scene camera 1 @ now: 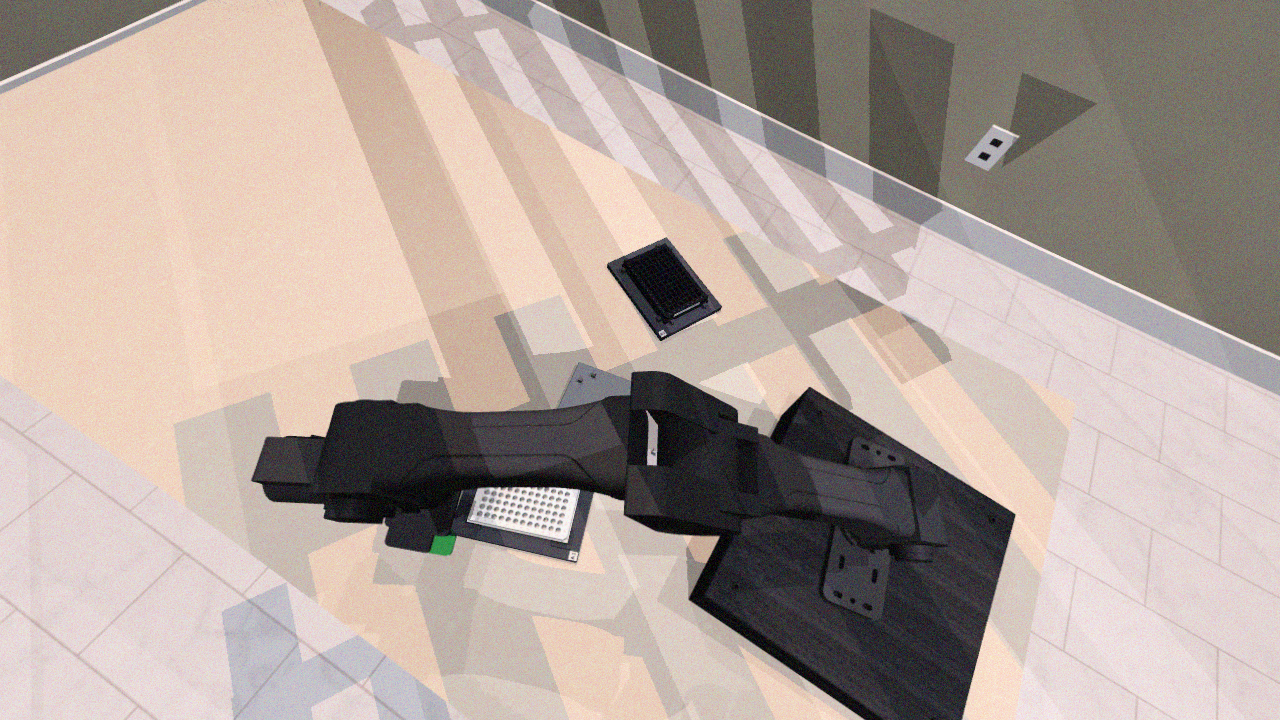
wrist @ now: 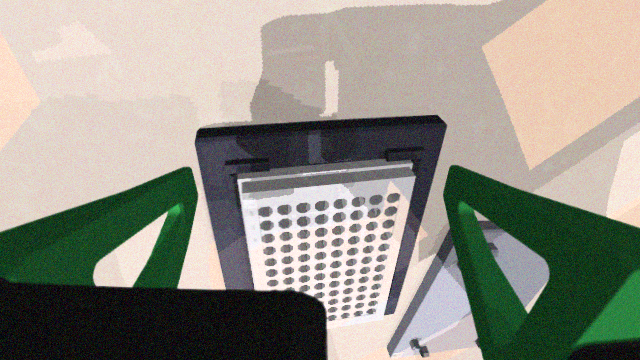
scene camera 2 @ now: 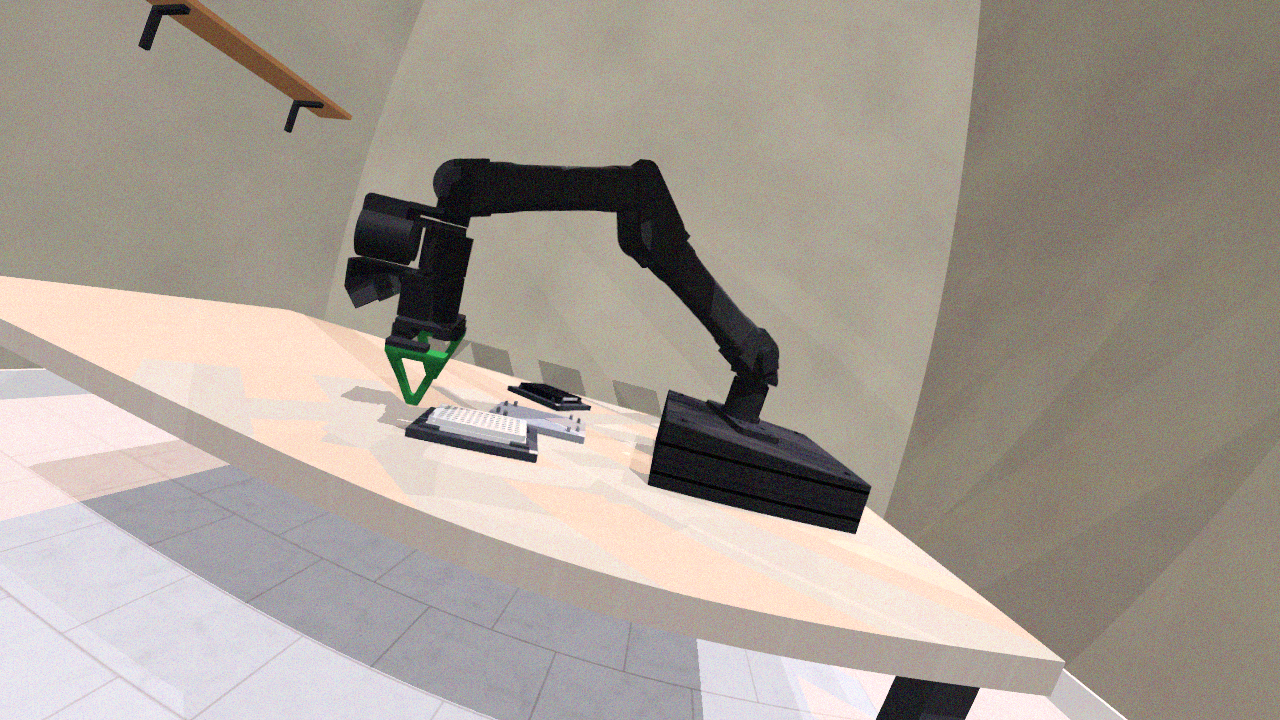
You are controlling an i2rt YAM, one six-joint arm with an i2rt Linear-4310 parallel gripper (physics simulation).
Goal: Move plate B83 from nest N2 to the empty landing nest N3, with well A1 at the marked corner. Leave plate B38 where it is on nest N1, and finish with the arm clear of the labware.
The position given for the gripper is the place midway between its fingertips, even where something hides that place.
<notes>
The gripper [scene camera 2: 422, 390] is open, with nothing in its grasp. Further things: a grey nest [scene camera 1: 588, 384].
The gripper also shows in scene camera 1 [scene camera 1: 456, 486] and in the wrist view [wrist: 320, 180]. The grey nest shows as well in the wrist view [wrist: 439, 314] and in scene camera 2 [scene camera 2: 553, 425].
</notes>
